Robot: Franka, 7 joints.
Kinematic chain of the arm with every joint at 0, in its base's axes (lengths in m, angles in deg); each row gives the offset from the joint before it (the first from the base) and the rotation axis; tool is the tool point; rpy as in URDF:
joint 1: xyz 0 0 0.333 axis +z
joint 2: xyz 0 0 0 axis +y
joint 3: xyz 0 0 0.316 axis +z
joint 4: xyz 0.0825 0 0 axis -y
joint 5: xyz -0.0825 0 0.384 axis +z
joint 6: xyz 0 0 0 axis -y
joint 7: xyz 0.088 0 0 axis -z
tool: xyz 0 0 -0.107 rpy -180 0 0
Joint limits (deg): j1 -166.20..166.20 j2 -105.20..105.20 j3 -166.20..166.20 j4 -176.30..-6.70 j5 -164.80..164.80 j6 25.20..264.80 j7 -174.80..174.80
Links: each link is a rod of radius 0.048 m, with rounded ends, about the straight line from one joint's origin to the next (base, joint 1, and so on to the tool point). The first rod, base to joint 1, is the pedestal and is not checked.
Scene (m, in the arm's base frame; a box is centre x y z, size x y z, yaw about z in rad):
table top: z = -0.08
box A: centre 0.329 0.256 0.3 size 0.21 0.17 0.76 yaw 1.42
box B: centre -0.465 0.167 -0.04 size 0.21 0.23 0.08 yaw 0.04
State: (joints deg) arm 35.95 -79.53 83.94 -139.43 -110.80 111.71 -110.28
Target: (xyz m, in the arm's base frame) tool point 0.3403 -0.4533 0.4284
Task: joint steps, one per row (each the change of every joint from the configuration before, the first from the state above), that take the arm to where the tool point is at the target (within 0.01 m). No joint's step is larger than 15 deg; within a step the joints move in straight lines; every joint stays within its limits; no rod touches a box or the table.
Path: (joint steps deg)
1: -1.83 4.21 -14.86 7.16 14.60 5.86 -7.17
2: -1.82 4.22 -14.85 7.17 14.61 5.86 -7.17
3: -1.83 4.21 -14.86 7.16 14.60 5.86 -7.17
4: -1.83 4.22 -14.86 7.17 14.61 5.86 -7.17
5: -1.82 4.21 -14.85 7.16 14.60 5.86 -7.18
6: -1.83 4.22 -14.86 7.17 14.61 5.86 -7.17
7: -12.11 9.49 1.11 -4.70 -14.81 -6.40 7.17
8: -12.10 9.48 1.11 -4.70 -14.80 -6.39 7.18
9: -12.11 9.49 1.11 -4.69 -14.80 -6.40 7.17
10: -12.10 9.48 1.11 -4.70 -14.80 -6.40 7.17
11: -12.11 9.49 1.11 -4.70 -14.81 -6.39 7.17
12: -12.10 9.49 1.12 -4.70 -14.80 -6.40 7.17

